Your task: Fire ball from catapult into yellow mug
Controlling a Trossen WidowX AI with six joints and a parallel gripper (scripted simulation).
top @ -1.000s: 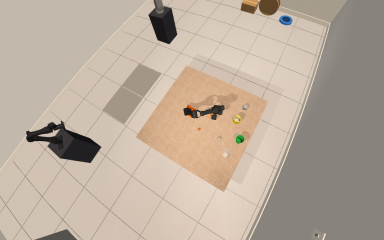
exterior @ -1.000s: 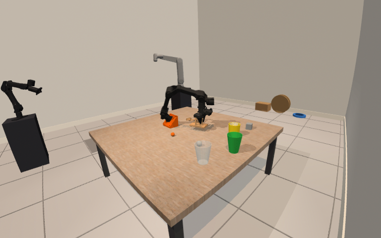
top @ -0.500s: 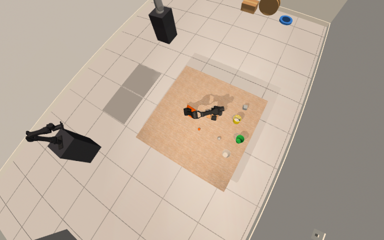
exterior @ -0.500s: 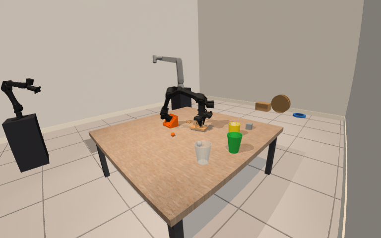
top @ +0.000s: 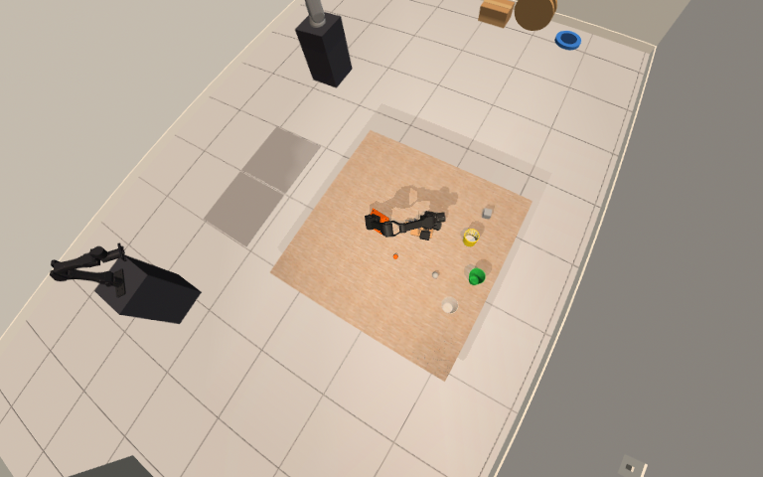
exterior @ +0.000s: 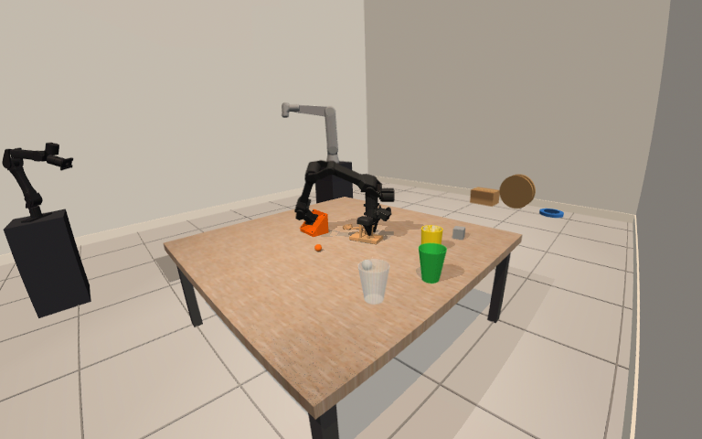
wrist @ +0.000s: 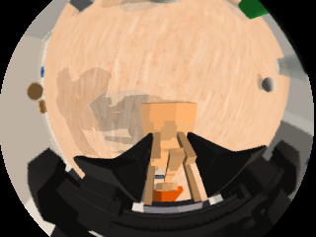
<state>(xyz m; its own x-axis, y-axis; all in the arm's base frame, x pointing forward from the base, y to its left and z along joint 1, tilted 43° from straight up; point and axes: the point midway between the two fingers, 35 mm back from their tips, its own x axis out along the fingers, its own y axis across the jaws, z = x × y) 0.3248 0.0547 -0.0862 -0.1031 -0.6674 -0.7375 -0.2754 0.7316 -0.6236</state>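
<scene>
My gripper tip is 25 cm to the left of the orange ball, 9 cm past it and 2 cm above it. From my gripper tip the other things lie so: catapult: 7 cm behind, 2 cm above, 1 cm to the right; grey cube: 30 cm to the left, 30 cm ahead, 1 cm below; yellow mug: 27 cm ahead, 8 cm to the left.
</scene>
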